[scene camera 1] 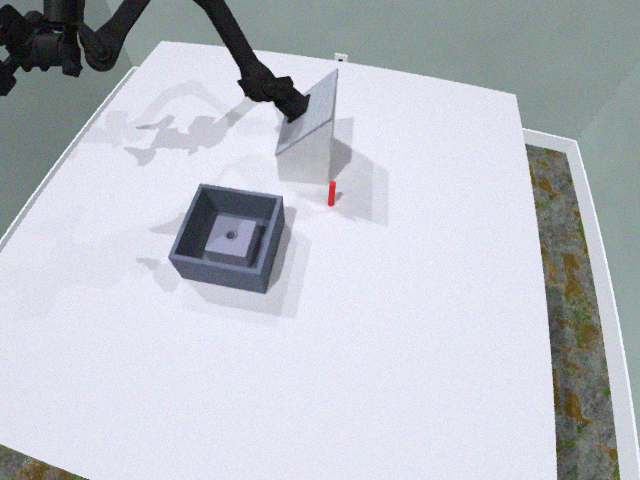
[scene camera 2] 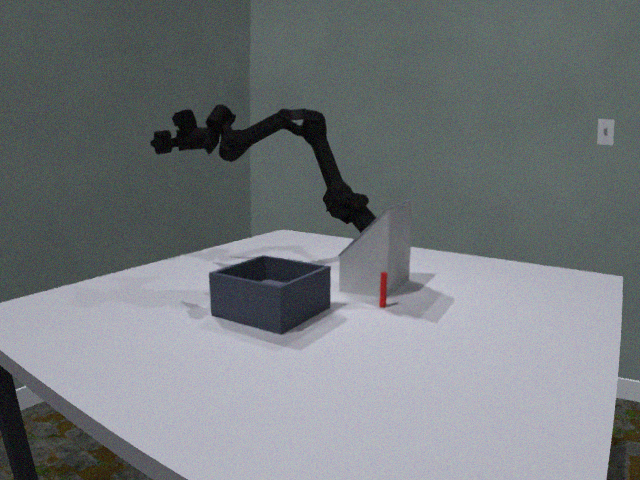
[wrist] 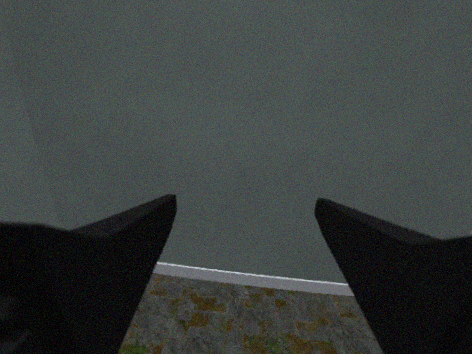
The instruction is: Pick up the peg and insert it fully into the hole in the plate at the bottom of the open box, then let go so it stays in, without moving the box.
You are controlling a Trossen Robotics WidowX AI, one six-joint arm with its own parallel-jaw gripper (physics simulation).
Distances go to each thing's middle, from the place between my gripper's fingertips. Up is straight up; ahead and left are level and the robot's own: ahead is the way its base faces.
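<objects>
The blue-grey box (scene camera 1: pixel 187 255) is far below my hand, a good way ahead of it and far to the left of it. There's a light grey plate (scene camera 1: pixel 232 241) as well, and that one is 500 mm to the left of my hand, 150 mm ahead of it and 340 mm below it.
</objects>
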